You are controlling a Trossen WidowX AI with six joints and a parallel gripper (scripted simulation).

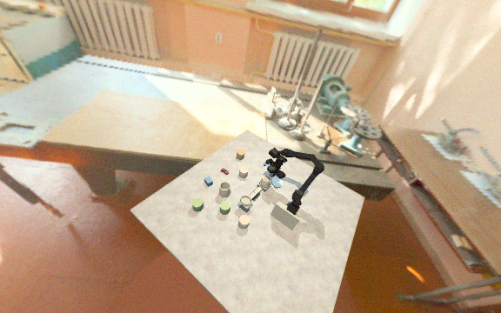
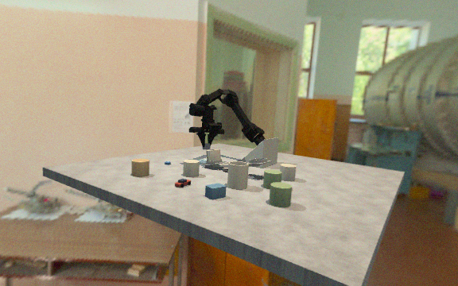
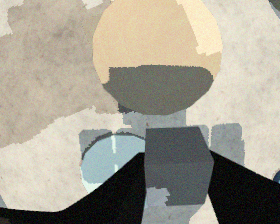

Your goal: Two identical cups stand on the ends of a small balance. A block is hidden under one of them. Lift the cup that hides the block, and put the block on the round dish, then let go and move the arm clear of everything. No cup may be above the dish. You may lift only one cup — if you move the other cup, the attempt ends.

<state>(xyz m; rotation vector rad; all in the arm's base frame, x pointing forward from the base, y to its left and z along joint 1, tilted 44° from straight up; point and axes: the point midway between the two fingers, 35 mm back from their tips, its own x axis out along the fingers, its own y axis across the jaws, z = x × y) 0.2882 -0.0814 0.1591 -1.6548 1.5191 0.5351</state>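
Now: the pale blue round dish 90 mm below my gripper tip, 50 mm to the right of it and 50 mm behind it. Round my gripper tip: balance 200 mm to the left, 60 mm below; small red piece 330 mm ahead, 210 mm to the left, 80 mm below; tan cylinder 370 mm ahead, 60 mm below, 40 mm to the right.
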